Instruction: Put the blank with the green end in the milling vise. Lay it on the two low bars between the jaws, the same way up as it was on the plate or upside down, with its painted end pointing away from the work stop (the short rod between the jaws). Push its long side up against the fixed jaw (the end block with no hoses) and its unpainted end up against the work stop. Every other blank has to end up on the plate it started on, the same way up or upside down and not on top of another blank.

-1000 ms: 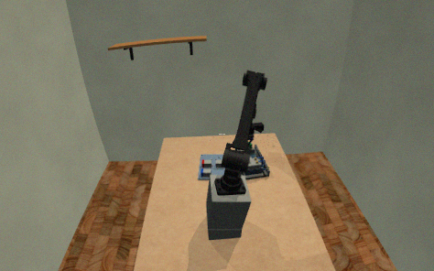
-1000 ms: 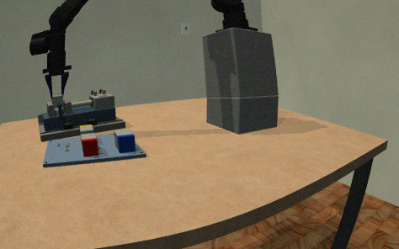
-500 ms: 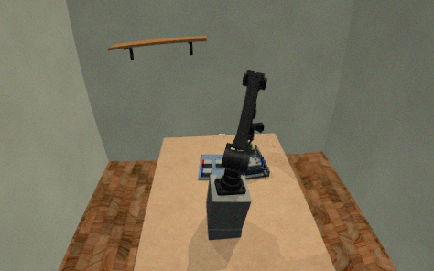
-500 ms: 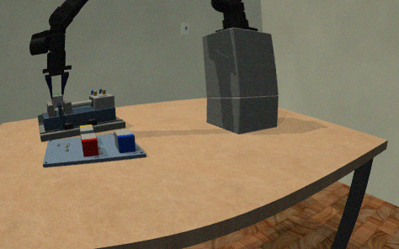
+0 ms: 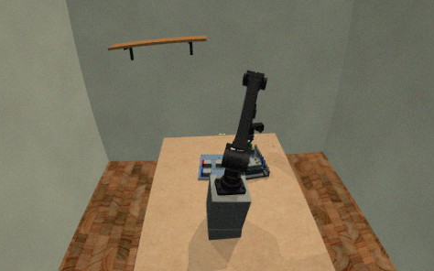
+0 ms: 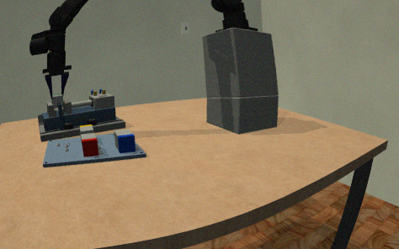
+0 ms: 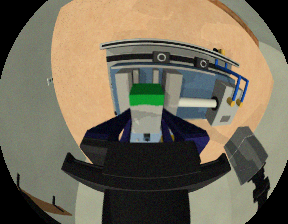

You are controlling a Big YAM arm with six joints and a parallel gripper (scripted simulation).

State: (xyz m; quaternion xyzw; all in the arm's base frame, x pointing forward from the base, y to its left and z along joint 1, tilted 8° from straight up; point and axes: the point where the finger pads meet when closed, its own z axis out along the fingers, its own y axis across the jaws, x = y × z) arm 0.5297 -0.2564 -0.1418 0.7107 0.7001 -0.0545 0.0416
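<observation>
Now: hand 20 mm above the green-ended blank. Also, from my hand: yellow-ended blank: 190 mm to the left, 90 mm below, 60 mm behind; then milling vise: 80 mm below, 70 mm behind; then fixed jaw: 40 mm below, 30 mm ahead.
</observation>
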